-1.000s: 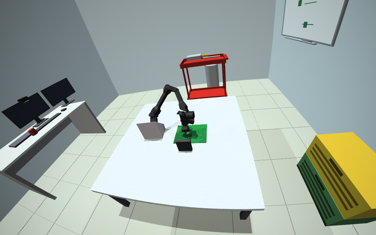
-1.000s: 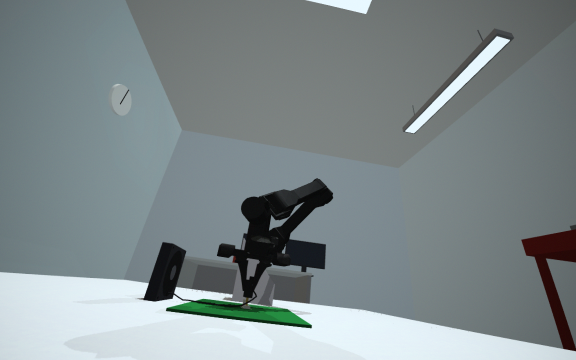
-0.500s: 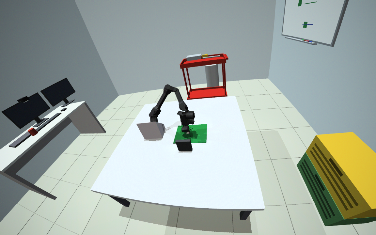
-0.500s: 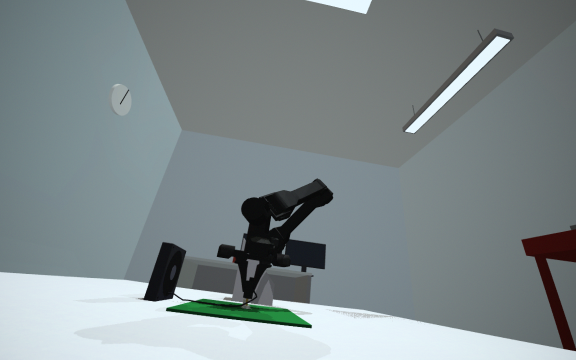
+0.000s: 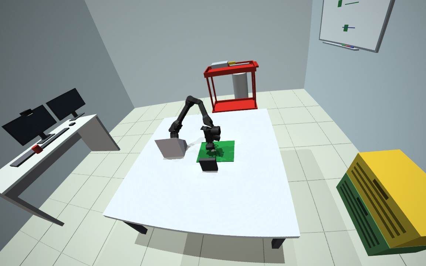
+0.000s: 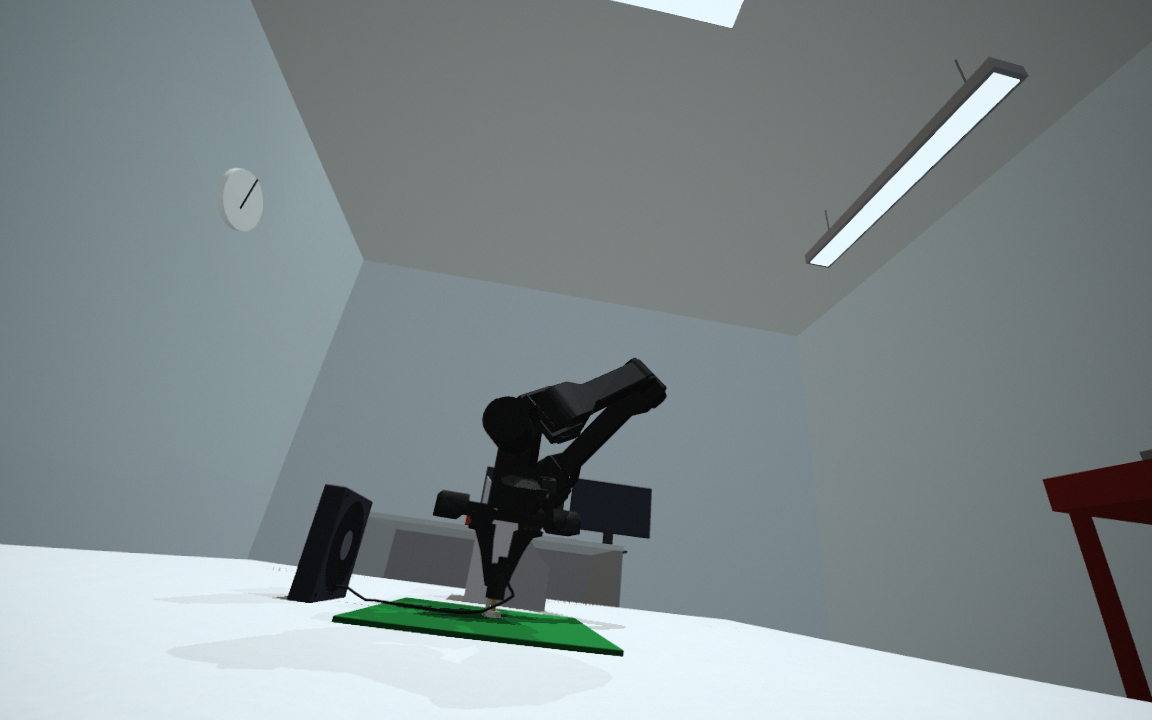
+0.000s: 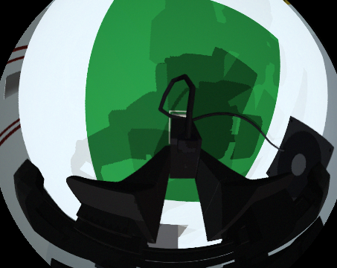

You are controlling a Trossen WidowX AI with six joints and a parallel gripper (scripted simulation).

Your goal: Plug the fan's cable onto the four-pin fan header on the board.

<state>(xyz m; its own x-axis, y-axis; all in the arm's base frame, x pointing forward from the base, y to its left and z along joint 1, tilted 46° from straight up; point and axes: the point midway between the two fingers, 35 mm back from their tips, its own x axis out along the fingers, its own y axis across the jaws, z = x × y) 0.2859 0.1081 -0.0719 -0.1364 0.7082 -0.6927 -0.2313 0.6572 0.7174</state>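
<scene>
My gripper tip is 1 cm short of the four-pin header and 4 cm above it. From my gripper tip the other things lie so: black plug (1 cm ahead, 1 cm above); black fan (2 cm ahead, 19 cm to the right, 2 cm above); green board (3 cm ahead, 5 cm below).
</scene>
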